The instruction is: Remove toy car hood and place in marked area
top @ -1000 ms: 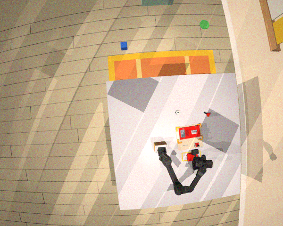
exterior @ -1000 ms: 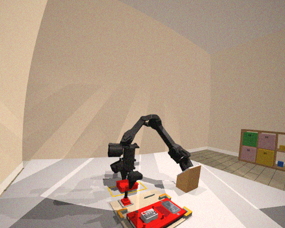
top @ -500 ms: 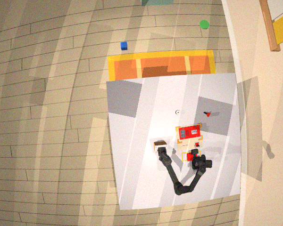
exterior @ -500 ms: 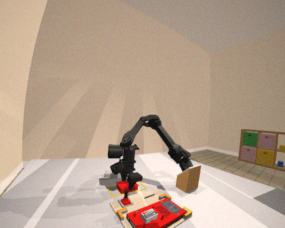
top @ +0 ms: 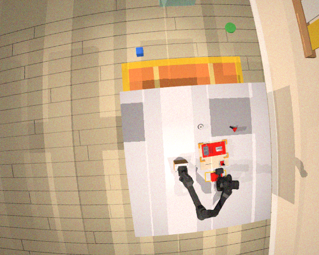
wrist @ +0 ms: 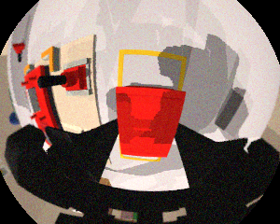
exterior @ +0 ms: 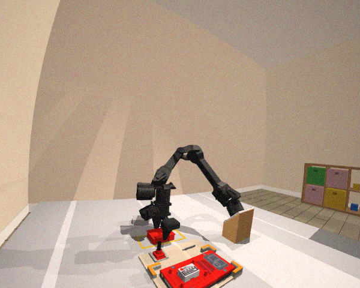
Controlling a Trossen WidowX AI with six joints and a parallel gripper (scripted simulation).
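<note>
My gripper tip is now 10 mm below the hood.
</note>
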